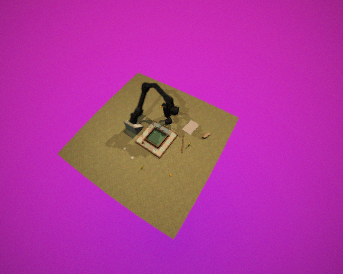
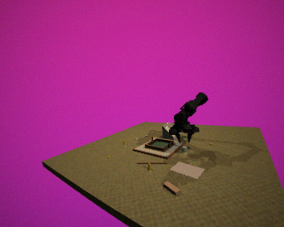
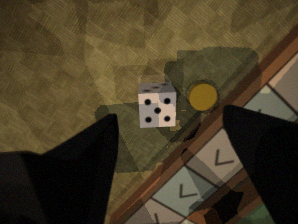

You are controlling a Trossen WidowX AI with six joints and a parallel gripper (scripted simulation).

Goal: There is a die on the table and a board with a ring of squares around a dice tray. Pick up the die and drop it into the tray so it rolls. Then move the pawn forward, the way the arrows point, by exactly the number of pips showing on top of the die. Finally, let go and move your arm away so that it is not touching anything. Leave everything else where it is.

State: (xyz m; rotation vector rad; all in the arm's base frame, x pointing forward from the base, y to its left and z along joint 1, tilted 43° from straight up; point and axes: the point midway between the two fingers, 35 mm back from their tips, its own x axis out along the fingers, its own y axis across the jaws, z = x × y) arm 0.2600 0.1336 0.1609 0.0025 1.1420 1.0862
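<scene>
My gripper tip is 5 cm above the white die and 1 cm past it. The rest, counted from my gripper tip: green dice tray: 19 cm to the right, 5 cm below, 1 cm ahead; thin stick: 24 cm ahead, 10 cm to the right, 5 cm below; sheet: 20 cm ahead, 10 cm to the left, 6 cm below.
</scene>
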